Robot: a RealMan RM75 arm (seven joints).
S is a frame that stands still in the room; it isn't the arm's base.
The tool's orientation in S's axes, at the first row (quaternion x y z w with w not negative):
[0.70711, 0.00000, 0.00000, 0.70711]
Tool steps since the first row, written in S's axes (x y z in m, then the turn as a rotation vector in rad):
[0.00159, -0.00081, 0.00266, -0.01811, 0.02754, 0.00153]
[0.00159, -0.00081, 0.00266, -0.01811, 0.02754, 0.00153]
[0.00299, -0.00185, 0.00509, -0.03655, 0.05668, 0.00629]
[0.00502, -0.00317, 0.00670, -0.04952, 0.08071, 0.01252]
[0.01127, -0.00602, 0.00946, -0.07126, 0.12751, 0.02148]
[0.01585, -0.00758, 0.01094, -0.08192, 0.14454, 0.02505]
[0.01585, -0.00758, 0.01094, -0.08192, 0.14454, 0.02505]
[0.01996, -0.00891, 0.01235, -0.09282, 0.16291, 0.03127]
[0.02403, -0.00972, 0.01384, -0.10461, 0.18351, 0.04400]
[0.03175, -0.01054, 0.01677, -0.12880, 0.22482, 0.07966]
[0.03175, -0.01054, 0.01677, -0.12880, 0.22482, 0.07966]
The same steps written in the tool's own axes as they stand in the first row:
[0.00159, 0.00266, 0.00081, -0.01811, 0.00153, -0.02754]
[0.00159, 0.00266, 0.00081, -0.01811, 0.00153, -0.02754]
[0.00299, 0.00509, 0.00185, -0.03655, 0.00629, -0.05668]
[0.00502, 0.00670, 0.00317, -0.04952, 0.01252, -0.08071]
[0.01127, 0.00946, 0.00602, -0.07126, 0.02148, -0.12751]
[0.01585, 0.01094, 0.00758, -0.08192, 0.02505, -0.14454]
[0.01585, 0.01094, 0.00758, -0.08192, 0.02505, -0.14454]
[0.01996, 0.01235, 0.00891, -0.09282, 0.03127, -0.16291]
[0.02403, 0.01384, 0.00972, -0.10461, 0.04400, -0.18351]
[0.03175, 0.01677, 0.01054, -0.12880, 0.07966, -0.22482]
[0.03175, 0.01677, 0.01054, -0.12880, 0.07966, -0.22482]

